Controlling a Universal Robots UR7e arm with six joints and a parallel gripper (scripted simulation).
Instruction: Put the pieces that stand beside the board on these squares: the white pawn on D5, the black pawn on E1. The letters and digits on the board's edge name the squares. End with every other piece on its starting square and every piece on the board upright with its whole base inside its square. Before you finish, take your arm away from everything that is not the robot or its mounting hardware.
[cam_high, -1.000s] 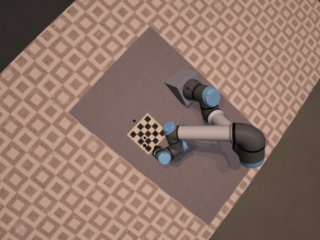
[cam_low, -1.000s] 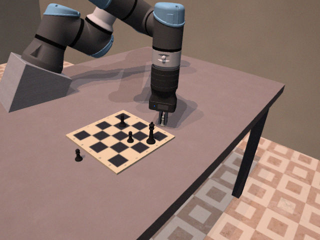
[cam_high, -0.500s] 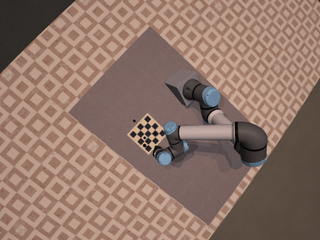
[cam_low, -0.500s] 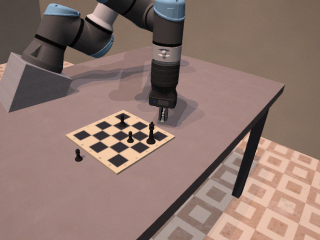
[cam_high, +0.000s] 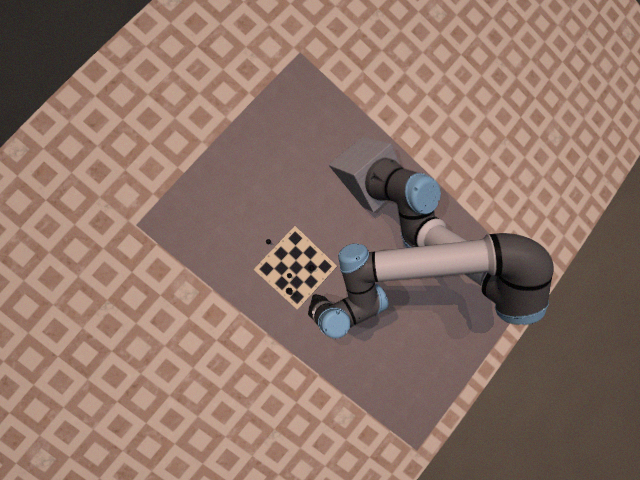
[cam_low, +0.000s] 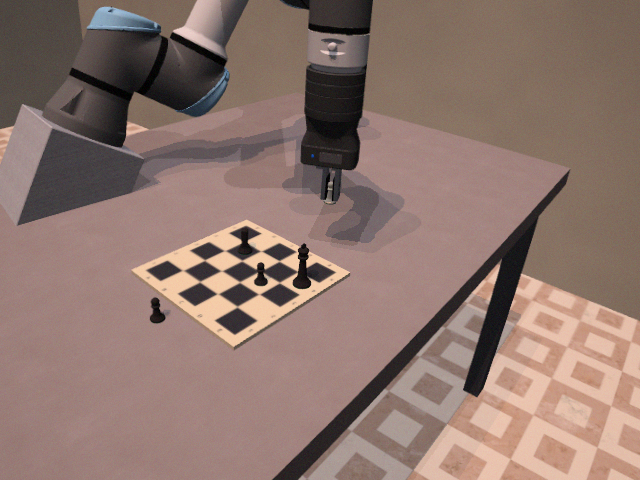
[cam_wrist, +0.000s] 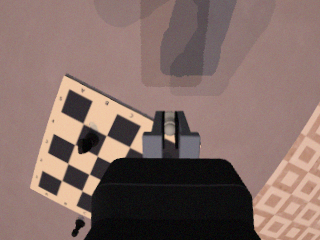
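Right now the black king is 5 cm ahead of my hand, 10 cm to the right of it and 7 cm below it. Also, from my hand: chessboard 2 cm behind, 14 cm to the right, 10 cm below; white pawn 1 cm below.
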